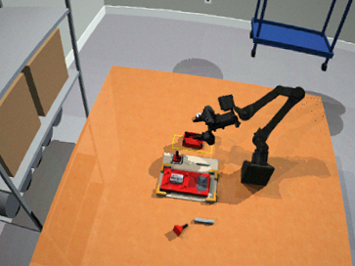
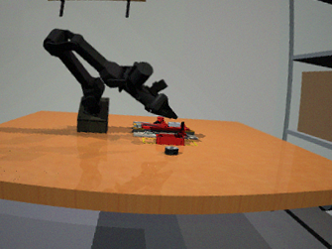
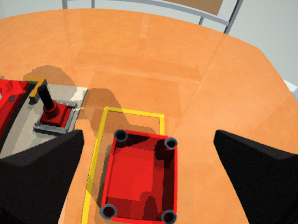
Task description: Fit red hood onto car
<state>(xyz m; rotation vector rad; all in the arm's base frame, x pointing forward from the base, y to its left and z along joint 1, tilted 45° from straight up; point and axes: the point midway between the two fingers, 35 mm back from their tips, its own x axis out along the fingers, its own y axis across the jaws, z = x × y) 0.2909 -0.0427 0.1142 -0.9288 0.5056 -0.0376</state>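
The red hood lies 10 mm behind my gripper tip and 80 mm below it. From my gripper tip the other things lie so: jig (30 mm behind, 210 mm to the left, 80 mm below); then grey engine block (10 mm ahead, 250 mm to the left, 60 mm below); then small round wheel (170 mm to the right, 80 mm below).
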